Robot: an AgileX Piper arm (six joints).
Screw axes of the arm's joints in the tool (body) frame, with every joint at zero. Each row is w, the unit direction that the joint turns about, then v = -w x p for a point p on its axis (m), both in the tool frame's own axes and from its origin. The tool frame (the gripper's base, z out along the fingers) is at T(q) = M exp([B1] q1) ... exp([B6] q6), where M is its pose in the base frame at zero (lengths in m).
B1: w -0.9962 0 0.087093 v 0.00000 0.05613 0.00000
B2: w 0 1 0 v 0.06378 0.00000 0.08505
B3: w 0 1 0 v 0.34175 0.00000 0.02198
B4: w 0 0 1 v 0.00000 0.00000 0.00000
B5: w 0 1 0 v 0.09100 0.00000 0.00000
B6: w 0 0 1 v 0.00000 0.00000 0.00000
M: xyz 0.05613 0.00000 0.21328 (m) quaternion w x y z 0.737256 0 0.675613 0
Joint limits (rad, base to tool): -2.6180..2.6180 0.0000..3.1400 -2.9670..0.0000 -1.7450..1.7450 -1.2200..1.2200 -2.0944..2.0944
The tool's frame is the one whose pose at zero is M.
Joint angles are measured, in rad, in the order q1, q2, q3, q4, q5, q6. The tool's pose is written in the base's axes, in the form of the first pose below.
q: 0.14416, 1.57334, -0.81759, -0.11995, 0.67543, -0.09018
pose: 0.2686 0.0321 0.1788 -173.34 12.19 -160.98
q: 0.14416, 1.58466, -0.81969, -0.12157, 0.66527, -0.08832
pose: 0.2706 0.0324 0.1764 -173.32 12.24 -160.97
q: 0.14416, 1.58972, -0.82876, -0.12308, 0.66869, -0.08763
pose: 0.2726 0.0326 0.1770 -173.24 12.27 -160.96
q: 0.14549, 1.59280, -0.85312, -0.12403, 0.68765, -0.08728
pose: 0.2766 0.0333 0.1815 -173.09 12.39 -160.94
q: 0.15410, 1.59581, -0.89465, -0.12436, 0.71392, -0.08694
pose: 0.2832 0.0365 0.1899 -172.84 13.07 -160.55
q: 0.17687, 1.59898, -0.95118, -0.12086, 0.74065, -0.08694
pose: 0.2918 0.0446 0.2022 -172.61 14.59 -159.46
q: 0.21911, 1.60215, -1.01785, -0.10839, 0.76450, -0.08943
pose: 0.3004 0.0599 0.2174 -172.70 16.91 -157.42
